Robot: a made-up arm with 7 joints. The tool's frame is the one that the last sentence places. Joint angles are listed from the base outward.
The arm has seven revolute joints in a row. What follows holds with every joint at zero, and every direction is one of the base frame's.
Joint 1 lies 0.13 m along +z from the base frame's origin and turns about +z.
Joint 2 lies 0.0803 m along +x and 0.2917 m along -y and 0.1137 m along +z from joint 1 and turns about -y.
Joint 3 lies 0.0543 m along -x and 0.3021 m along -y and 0.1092 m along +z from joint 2 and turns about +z.
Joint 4 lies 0.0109 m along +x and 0.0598 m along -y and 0.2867 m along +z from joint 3 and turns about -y.
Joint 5 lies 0.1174 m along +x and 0.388 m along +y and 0.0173 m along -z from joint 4 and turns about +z.
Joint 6 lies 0.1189 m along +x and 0.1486 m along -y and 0.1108 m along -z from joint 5 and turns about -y.
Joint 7 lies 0.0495 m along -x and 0.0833 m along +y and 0.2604 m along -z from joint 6 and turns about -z.
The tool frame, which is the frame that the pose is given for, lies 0.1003 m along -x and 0.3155 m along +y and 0.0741 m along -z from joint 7; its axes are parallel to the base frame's.
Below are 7 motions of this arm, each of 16 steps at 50 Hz.
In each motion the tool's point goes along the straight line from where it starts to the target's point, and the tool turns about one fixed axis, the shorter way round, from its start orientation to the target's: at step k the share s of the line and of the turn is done. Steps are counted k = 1, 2, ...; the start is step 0. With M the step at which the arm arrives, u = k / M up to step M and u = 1 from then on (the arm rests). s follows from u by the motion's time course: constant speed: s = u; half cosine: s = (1 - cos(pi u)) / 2; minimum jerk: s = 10 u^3 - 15 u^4 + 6 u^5.
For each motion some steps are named. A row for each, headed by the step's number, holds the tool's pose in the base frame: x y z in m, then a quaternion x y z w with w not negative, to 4 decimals.
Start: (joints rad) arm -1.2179 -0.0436 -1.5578 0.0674 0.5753 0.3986 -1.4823
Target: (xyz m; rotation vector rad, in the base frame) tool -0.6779 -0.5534 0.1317 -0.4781 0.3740 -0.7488
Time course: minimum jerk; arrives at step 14
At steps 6, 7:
6: -0.6570 -0.4762 0.0882 -0.2090 0.1241 -0.3450 0.9066
7: -0.6614 -0.4923 0.0973 -0.2134 0.1358 -0.3483 0.9026

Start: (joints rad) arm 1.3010 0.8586 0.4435 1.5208 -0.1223 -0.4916 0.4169
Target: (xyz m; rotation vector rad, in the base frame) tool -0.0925 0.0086 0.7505 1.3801 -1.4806 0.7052
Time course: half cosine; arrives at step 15
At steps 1, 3, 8, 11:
1: -0.1847 -0.1813 0.6156 0.6416 -0.4533 0.4381 0.4369
3: -0.1768 -0.1650 0.6271 0.6364 -0.4674 0.4261 0.4415
8: -0.1342 -0.0773 0.6894 0.6039 -0.5407 0.3588 0.4628
11: -0.1079 -0.0232 0.7279 0.5803 -0.5829 0.3151 0.4734

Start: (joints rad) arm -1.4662 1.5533 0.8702 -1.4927 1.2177 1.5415 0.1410
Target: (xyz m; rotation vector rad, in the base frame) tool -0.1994 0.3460 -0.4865 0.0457 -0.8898 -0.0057
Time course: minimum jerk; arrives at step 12
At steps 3, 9, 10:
3: -0.2490 0.2674 -0.5833 -0.1124 -0.3576 -0.0420 0.9262
9: -0.2051 0.3369 -0.4977 0.0065 -0.4225 -0.0073 0.9063
10: -0.2014 0.3429 -0.4903 0.0168 -0.4276 -0.0043 0.9038

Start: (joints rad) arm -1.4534 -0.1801 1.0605 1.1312 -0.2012 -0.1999 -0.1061
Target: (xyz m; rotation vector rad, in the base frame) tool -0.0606 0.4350 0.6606 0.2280 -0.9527 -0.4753
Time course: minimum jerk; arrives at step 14
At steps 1, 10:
1: 0.0206 0.2397 0.5600 0.0257 -0.4190 -0.2438 0.8742
10: -0.0488 0.4066 0.6460 0.0965 -0.4484 -0.2288 0.8586

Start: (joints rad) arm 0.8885 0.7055 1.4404 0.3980 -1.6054 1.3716 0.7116
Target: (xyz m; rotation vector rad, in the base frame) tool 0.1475 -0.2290 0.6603 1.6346 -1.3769 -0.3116
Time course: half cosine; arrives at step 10
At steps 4, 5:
4: 0.1387 -0.2265 0.6550 0.7021 -0.5057 -0.1078 0.4896
5: 0.1408 -0.2271 0.6562 0.6942 -0.5193 -0.1124 0.4855

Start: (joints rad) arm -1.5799 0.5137 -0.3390 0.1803 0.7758 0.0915 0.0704
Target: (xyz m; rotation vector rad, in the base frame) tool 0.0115 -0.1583 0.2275 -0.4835 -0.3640 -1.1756
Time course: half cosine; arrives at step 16
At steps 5, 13, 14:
5: -0.0875 -0.2406 0.2520 -0.2954 -0.1943 -0.5330 0.7687
13: 0.0008 -0.1672 0.2302 -0.2323 -0.1718 -0.5447 0.7873
14: 0.0067 -0.1623 0.2287 -0.2280 -0.1703 -0.5454 0.7884

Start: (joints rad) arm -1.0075 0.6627 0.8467 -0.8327 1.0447 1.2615 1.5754
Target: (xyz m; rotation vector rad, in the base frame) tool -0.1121 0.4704 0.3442 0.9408 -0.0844 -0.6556
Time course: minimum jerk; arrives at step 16
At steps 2, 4, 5, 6, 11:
2: -0.0984 0.3985 0.0776 0.3075 -0.1272 -0.4177 0.8454
4: -0.0996 0.4049 0.1013 0.3203 -0.1196 -0.4088 0.8462
5: -0.1007 0.4104 0.1220 0.3314 -0.1129 -0.4008 0.8466
6: -0.1020 0.4174 0.1478 0.3451 -0.1046 -0.3908 0.8469
11: -0.1096 0.4572 0.2954 0.4209 -0.0561 -0.3308 0.8428

